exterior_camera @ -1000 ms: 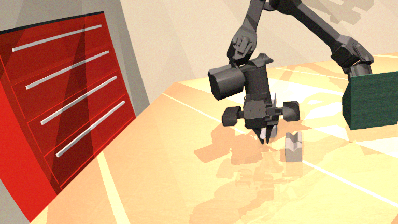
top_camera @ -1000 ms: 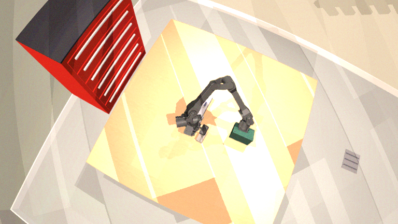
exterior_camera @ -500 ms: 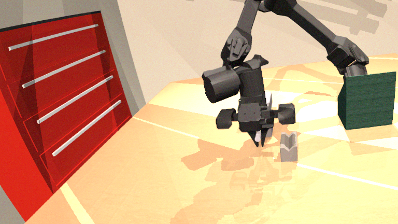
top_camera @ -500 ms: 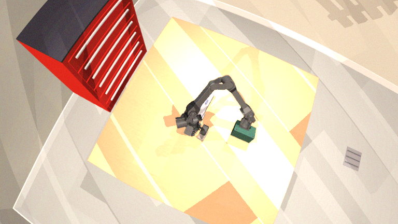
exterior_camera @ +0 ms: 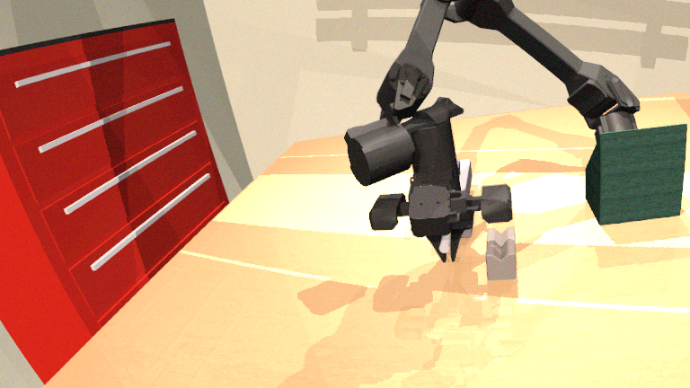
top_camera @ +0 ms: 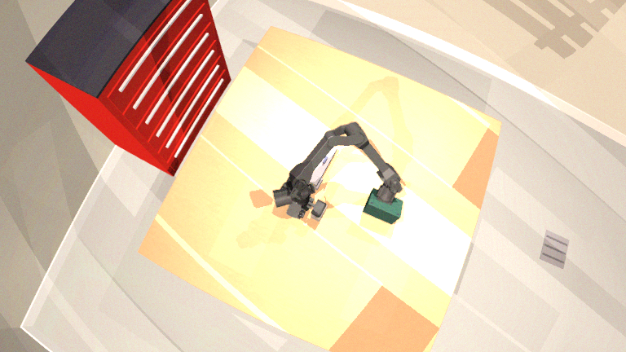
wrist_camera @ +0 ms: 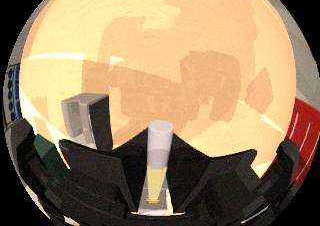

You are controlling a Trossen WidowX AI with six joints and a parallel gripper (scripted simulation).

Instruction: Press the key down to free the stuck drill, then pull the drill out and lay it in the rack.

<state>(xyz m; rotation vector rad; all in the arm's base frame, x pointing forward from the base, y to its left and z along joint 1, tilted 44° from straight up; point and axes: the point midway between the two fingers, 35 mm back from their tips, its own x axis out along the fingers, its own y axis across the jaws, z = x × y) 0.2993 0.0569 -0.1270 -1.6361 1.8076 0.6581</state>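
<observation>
Now: the drill 4 cm to the right of my gripper tip and 3 cm above it. Round my gripper tip: v-grooved rack (7 cm behind); blue key (20 cm to the right, 3 cm above, 2 cm behind); pale grey holder block (17 cm to the right, 2 cm behind, 2 cm above).
</observation>
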